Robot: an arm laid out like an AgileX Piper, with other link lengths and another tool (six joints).
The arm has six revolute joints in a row. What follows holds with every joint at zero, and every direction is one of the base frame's. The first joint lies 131.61 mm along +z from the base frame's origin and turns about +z. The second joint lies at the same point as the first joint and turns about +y. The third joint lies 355.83 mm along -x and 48.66 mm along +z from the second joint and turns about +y. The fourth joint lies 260.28 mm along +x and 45.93 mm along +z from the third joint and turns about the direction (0.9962, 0, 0.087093). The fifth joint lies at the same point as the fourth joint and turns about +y. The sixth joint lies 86.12 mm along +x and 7.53 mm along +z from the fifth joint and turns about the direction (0.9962, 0, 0.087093). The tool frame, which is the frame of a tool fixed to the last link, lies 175.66 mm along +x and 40 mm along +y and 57.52 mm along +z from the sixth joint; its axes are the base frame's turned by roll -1.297, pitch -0.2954 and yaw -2.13 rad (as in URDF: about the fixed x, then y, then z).
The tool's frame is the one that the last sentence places.
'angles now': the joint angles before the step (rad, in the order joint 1, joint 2, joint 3, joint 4, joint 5, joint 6). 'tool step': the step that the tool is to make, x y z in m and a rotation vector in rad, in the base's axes. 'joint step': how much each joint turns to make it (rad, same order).
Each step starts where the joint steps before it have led.
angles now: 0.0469, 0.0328, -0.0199, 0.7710, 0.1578, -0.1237
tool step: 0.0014, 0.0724, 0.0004, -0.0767, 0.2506, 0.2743
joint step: 0.0005, 0.2171, -0.2037, 0.0279, 0.3666, -0.0778
